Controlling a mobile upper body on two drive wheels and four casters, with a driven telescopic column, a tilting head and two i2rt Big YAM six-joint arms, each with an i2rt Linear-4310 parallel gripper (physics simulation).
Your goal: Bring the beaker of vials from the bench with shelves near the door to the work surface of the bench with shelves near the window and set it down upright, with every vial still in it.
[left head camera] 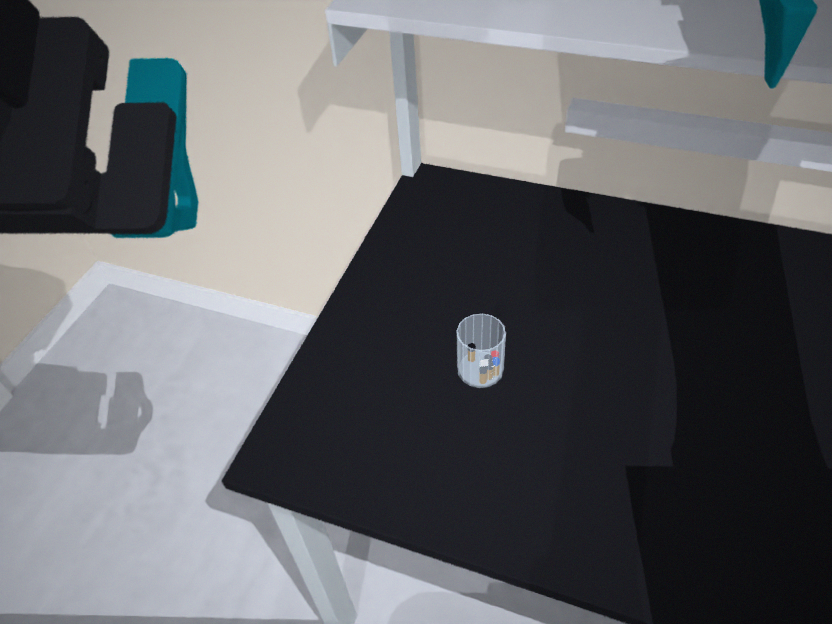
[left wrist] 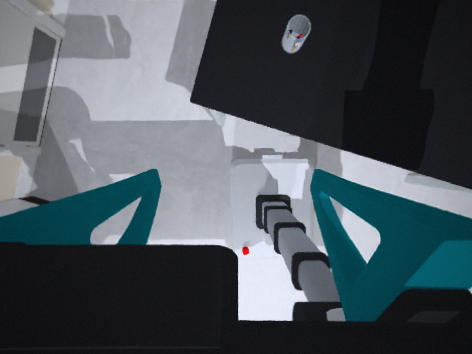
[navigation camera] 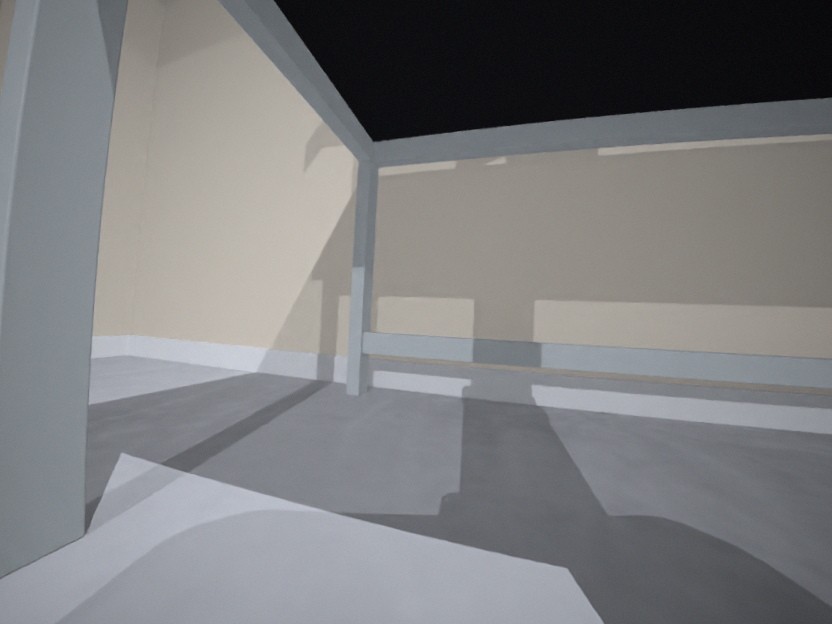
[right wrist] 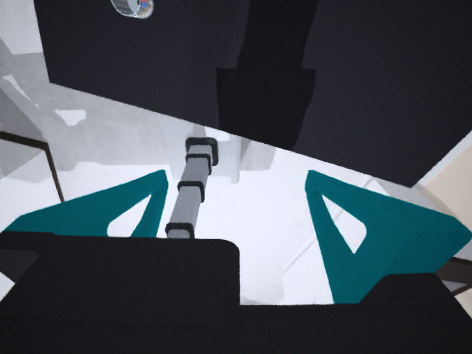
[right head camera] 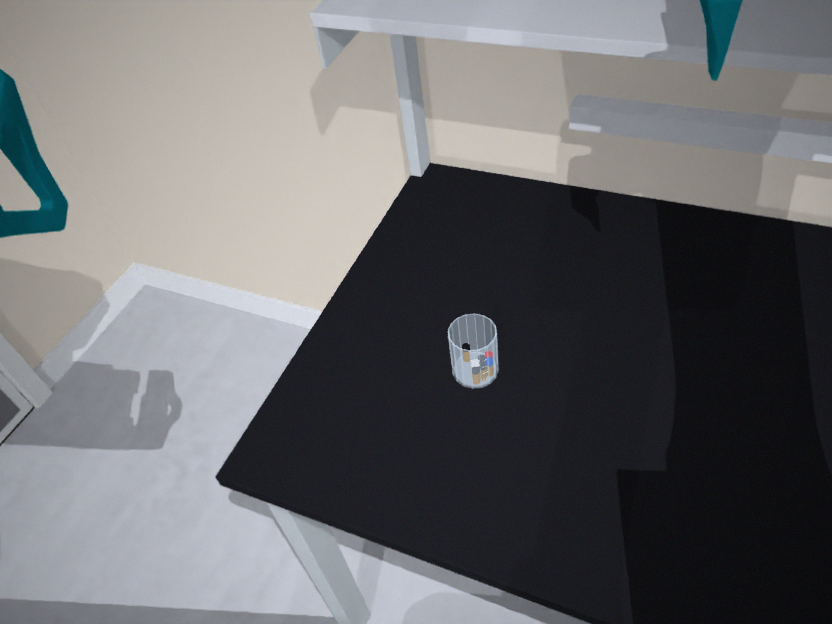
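Note:
A clear beaker (left head camera: 481,329) (right head camera: 473,329) (left wrist: 296,34) (right wrist: 134,7) stands upright on the black bench top (left head camera: 403,429) (right head camera: 403,429) (left wrist: 260,85) (right wrist: 150,75), toward its left end. Several small amber vials (left head camera: 489,370) (right head camera: 481,370) with black, white, red and blue caps are inside. My left gripper (left wrist: 235,177) is open and empty, up and left of the beaker in the left head view, apart from it. My right gripper (right wrist: 236,177) is open and empty; a fingertip shows at the upper right of both head views. The bench near the window cannot be identified in these views.
A pale shelf (left head camera: 504,26) (right head camera: 483,25) runs above the bench's back, on a post (left head camera: 406,100) (right head camera: 411,100). In the navigation view a front leg (navigation camera: 53,268) stands close at left, with a rear leg (navigation camera: 362,282) and low rail (navigation camera: 430,347) beyond. My column (left wrist: 285,237) (right wrist: 192,175) shows below the grippers.

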